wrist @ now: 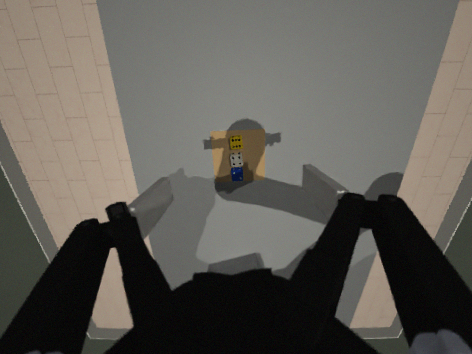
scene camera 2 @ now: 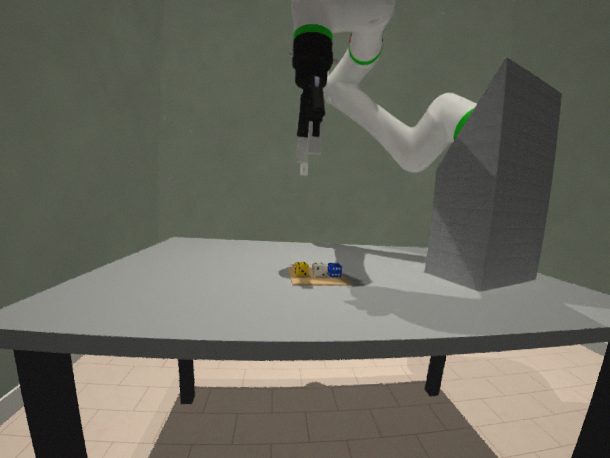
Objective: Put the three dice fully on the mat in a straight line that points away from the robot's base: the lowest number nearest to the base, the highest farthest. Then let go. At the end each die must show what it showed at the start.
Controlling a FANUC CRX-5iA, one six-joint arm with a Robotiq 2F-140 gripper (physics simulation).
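Places are measured from the arm's base along level axes (x back, y right, z up), in centimetres.
Pixels of known places: gripper, fingertip midpoint: (wrist: 235, 182) (scene camera 2: 307, 158); arm's base, link origin: (scene camera 2: 493, 139).
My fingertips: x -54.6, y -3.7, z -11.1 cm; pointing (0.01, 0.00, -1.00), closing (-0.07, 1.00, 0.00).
Ahead of a thing's pixels: the offset from my fingertips to its top centre. Level surfaces: height alone.
The yellow die @[dz -25.8, dx +0.2, dy -0.1 cm] (scene camera 2: 301, 269) (wrist: 236, 143), white die @[dz -25.8, dx +4.6, dy -0.1 cm] (scene camera 2: 319, 270) (wrist: 236, 160) and blue die @[dz -25.8, dx +8.7, dy +0.0 cm] (scene camera 2: 335, 270) (wrist: 237, 174) stand in a row on the orange-tan mat @[dz -28.8, dx +4.4, dy +0.5 cm] (scene camera 2: 320, 282) (wrist: 220, 165). Blue is nearest the base, close to the mat's near edge; white is in the middle, yellow farthest. White and blue stand very close together, with a small gap between yellow and white. Yellow shows six pips on top and white four; blue's pips are too small to count surely. My gripper (scene camera 2: 308, 161) (wrist: 235, 182) is open and empty, high above the table and the dice.
The grey table @[dz -29.2 cm] (scene camera 2: 200, 300) (wrist: 275, 65) carries the mat. The tall grey pedestal (scene camera 2: 465, 220) (wrist: 237, 263) with the robot's base stands at the right in the scene view, at the bottom in the wrist view. Arm shadows fall across the mat and table.
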